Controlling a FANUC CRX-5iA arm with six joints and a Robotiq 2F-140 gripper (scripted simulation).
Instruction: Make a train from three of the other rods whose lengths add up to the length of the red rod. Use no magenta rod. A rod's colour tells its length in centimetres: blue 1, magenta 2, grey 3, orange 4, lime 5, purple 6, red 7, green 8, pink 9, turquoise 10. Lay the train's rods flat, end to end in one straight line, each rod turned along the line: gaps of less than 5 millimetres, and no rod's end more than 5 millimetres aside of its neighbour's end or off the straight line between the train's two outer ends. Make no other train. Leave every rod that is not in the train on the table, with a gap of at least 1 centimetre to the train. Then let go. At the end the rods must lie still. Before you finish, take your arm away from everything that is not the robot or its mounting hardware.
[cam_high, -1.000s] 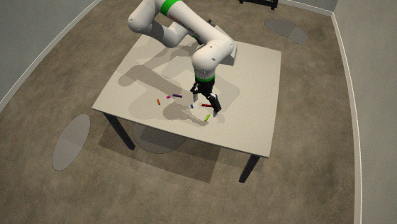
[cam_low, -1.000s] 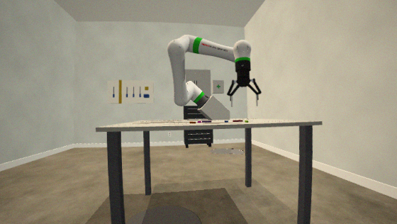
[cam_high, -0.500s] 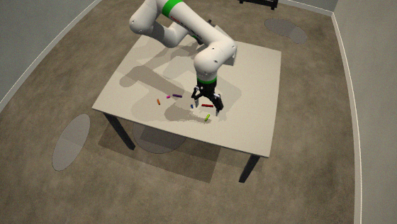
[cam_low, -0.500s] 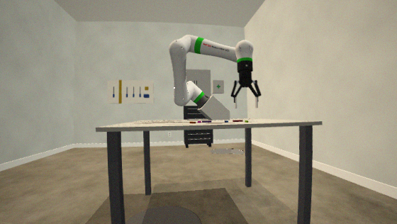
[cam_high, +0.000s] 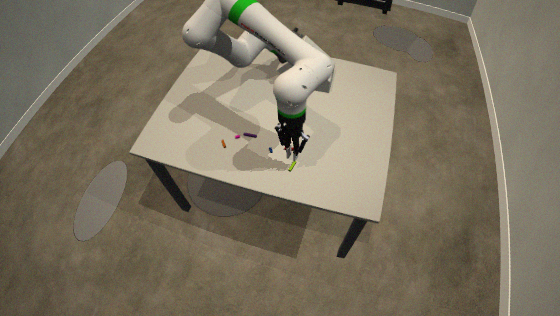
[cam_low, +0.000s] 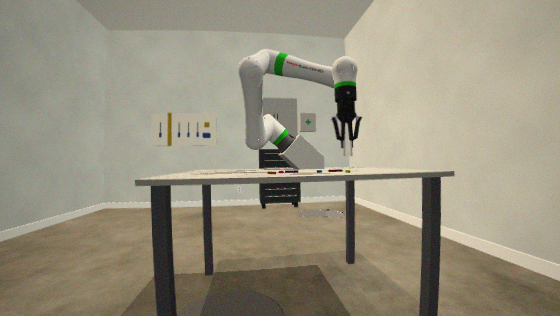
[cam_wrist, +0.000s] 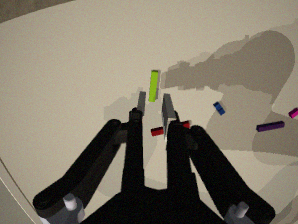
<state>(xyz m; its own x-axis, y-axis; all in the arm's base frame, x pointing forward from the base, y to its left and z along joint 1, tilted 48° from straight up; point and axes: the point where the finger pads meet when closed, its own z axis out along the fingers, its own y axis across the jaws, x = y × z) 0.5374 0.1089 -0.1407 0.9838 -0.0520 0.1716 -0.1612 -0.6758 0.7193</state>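
The lime rod is 100 mm below my hand. From my hand the other things lie so: magenta rod (70 mm behind, 280 mm to the right, 100 mm below); purple rod (90 mm behind, 230 mm to the right, 100 mm below); red rod (80 mm behind, 30 mm to the right, 100 mm below).
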